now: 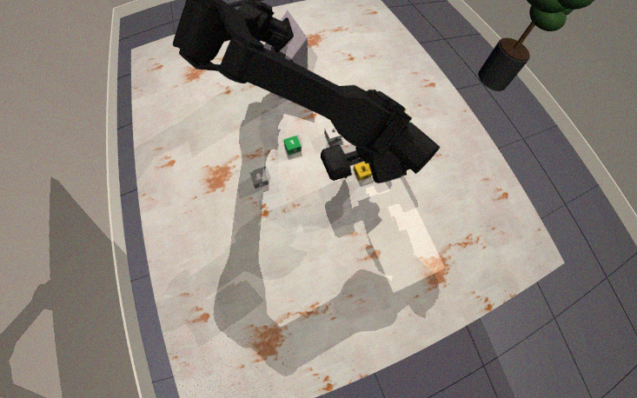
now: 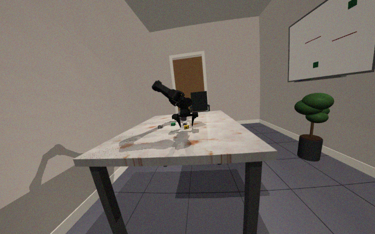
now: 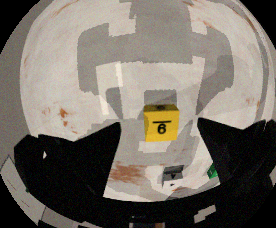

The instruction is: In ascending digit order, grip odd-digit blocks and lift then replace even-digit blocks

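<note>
My gripper tip is right at the yellow block. Also, from my gripper tip: white block: 11 cm behind, 4 cm to the right; grey block: 4 cm behind, 23 cm to the right; green block: 10 cm behind, 14 cm to the right.
</note>
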